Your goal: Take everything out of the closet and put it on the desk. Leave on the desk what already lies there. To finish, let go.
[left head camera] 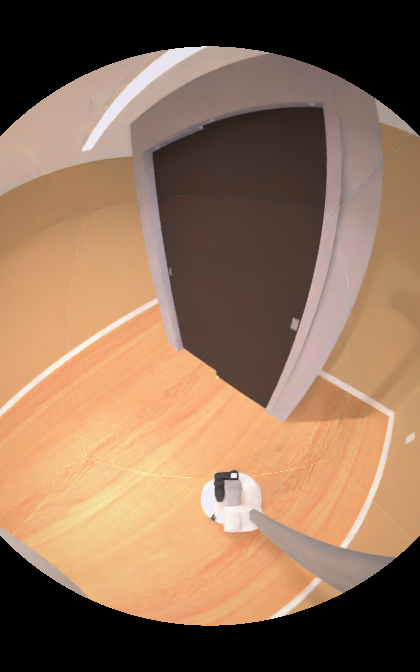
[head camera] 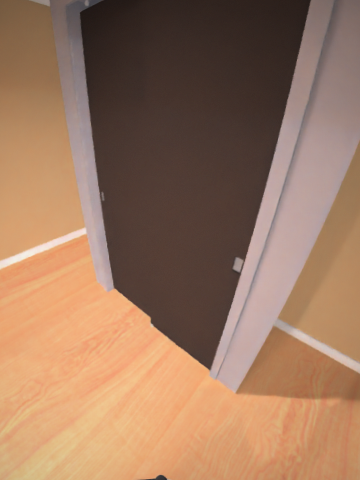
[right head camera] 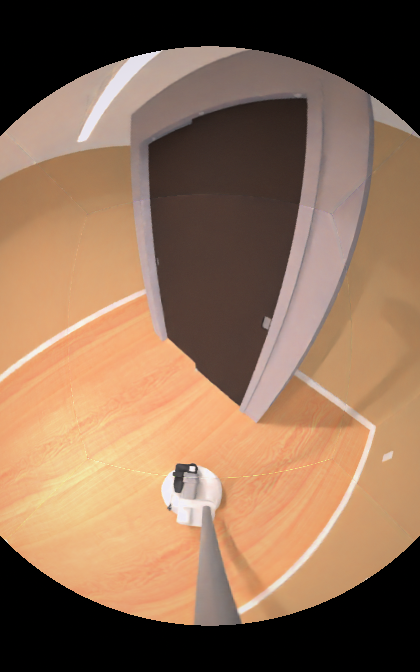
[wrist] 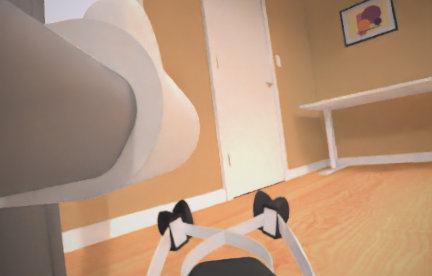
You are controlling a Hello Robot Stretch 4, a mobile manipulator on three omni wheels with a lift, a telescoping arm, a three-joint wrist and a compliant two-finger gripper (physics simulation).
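Frame: origin at the robot's base, x back, y left, z down, level; metres.
Seen in the pictures: gripper, fingertip midpoint: (wrist: 222,210).
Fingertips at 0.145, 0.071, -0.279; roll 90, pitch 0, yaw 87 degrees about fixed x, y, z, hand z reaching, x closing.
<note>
A point is followed by its place in that frame, as x, y, z.
The closet (head camera: 185,165) @(-1.012, -0.074, -1.327) (left head camera: 240,240) (right head camera: 225,240) stands ahead with its dark brown sliding doors shut, inside a pale grey frame. A small light handle (head camera: 238,264) @(-0.804, -0.329, -0.954) (left head camera: 294,324) (right head camera: 266,322) sits near the right edge of the doors, and a smaller one at the left edge. The inside of the closet is hidden. The white desk (wrist: 370,96) @(2.276, 1.437, -0.668) shows at the right of the wrist view, seen from below its top, so what lies on it is hidden. My gripper (wrist: 222,210) @(0.145, 0.071, -0.279) is open and empty, with its two dark fingertips apart, well away from the desk.
A white room door (wrist: 245,100) @(2.005, 0.251, -0.725) is shut left of the desk in the wrist view. A framed picture (wrist: 369,21) @(2.691, 1.806, -1.572) hangs above the desk. Brown walls with white baseboards (right head camera: 335,397) meet in a corner right of the closet. The closet frame (head camera: 280,240) @(-0.694, -0.412, -1.156) juts out from the wall.
</note>
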